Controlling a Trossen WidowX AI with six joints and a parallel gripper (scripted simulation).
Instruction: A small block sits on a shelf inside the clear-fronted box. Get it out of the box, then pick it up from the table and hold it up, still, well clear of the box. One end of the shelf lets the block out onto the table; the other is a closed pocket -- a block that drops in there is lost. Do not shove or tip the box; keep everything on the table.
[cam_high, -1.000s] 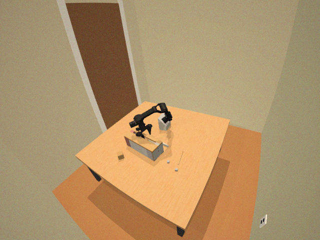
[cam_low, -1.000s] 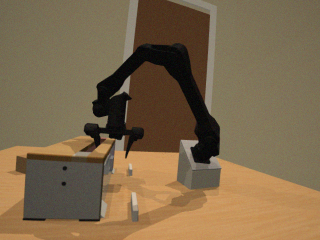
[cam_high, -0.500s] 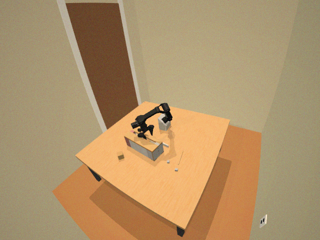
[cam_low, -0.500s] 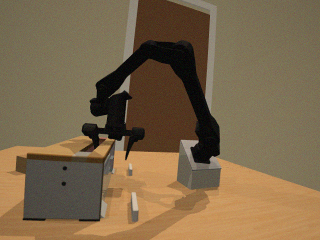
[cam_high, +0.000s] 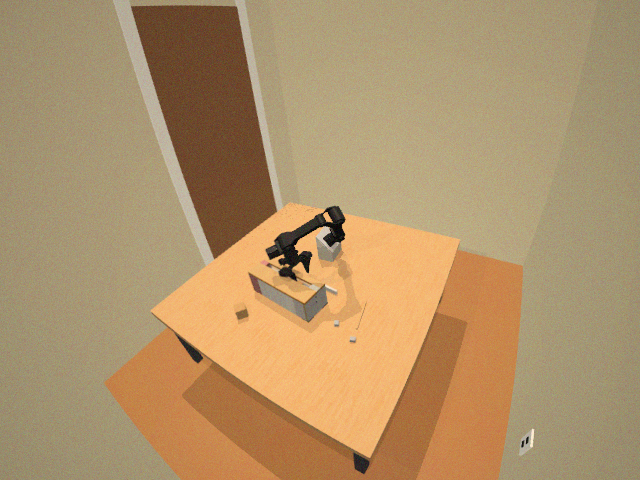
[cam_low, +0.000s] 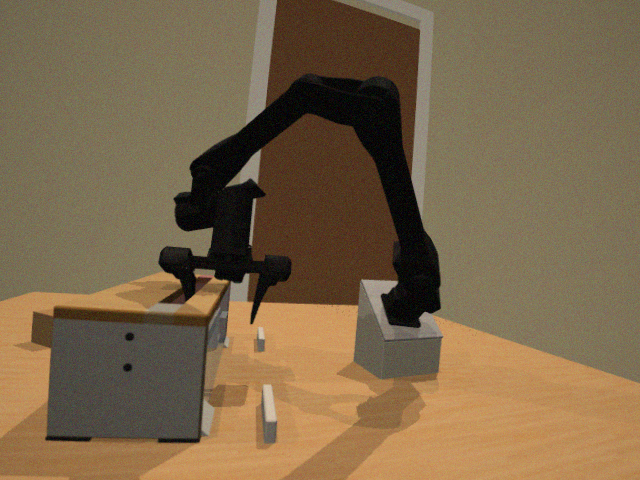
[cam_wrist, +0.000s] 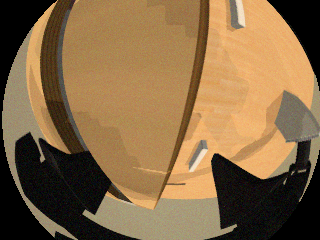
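Now: the tan block 50 mm ahead of my gripper tip and 20 mm to the left of it. Round my gripper tip: thin stick (320 mm to the left, 80 mm below, 20 mm ahead); then box (50 mm to the right, 30 mm ahead, 20 mm below); then brown block (280 mm ahead, 190 mm to the right, 60 mm below).
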